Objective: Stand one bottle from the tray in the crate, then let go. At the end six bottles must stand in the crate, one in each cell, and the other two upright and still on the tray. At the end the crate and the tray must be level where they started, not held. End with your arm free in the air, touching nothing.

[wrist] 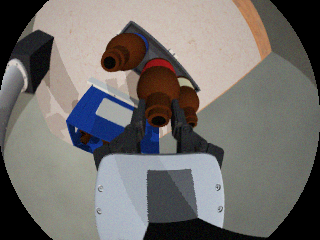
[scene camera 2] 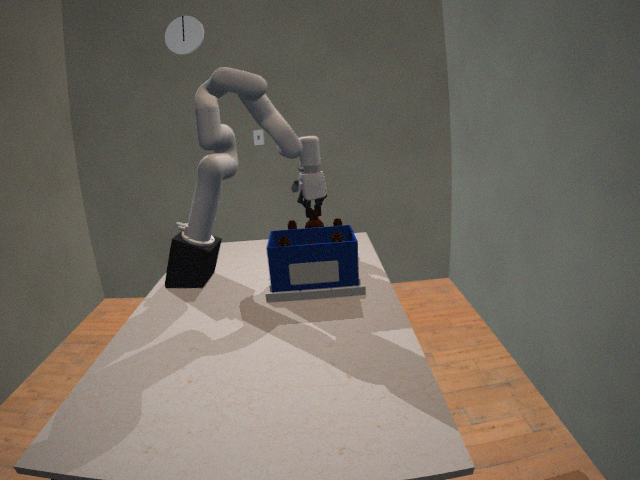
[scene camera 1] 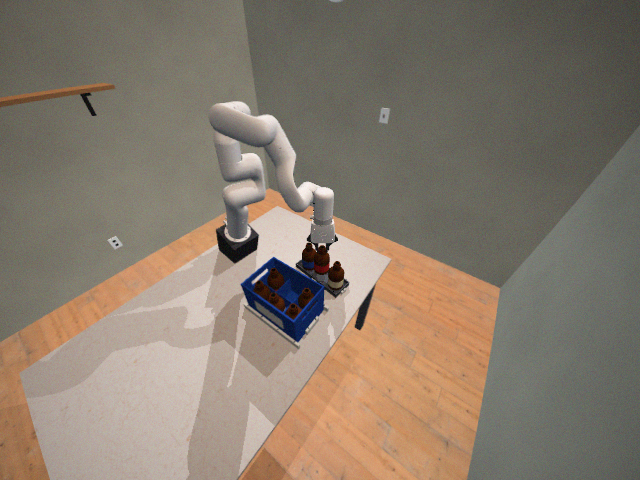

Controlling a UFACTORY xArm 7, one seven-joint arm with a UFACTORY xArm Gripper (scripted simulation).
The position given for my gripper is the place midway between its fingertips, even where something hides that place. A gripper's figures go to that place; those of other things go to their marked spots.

Scene:
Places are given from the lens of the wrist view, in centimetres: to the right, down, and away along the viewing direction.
my gripper (wrist: 158, 106): 0, -2, 13
dark tray (wrist: 156, 49): -1, -17, 21

